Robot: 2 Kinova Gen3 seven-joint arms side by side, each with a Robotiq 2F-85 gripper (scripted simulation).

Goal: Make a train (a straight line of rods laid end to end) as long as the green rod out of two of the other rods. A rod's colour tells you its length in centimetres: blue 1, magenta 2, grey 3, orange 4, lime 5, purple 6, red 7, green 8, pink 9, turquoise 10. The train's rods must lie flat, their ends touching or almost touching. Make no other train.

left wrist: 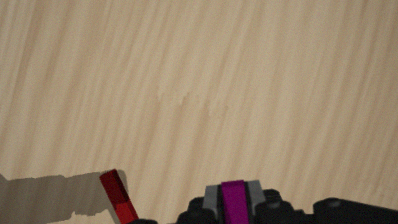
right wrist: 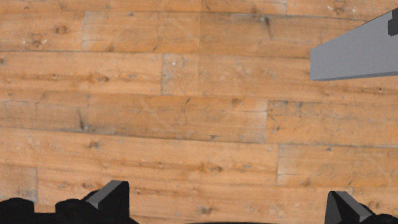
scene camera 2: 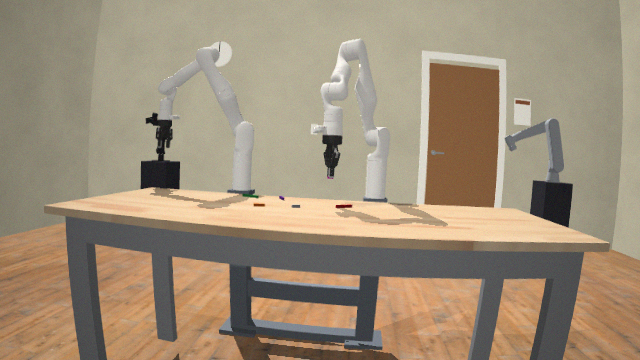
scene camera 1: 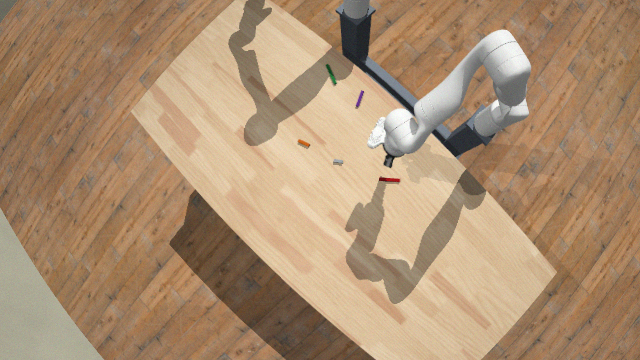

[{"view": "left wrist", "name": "my left gripper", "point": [235,204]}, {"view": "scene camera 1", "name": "dark base rail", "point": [366,63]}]
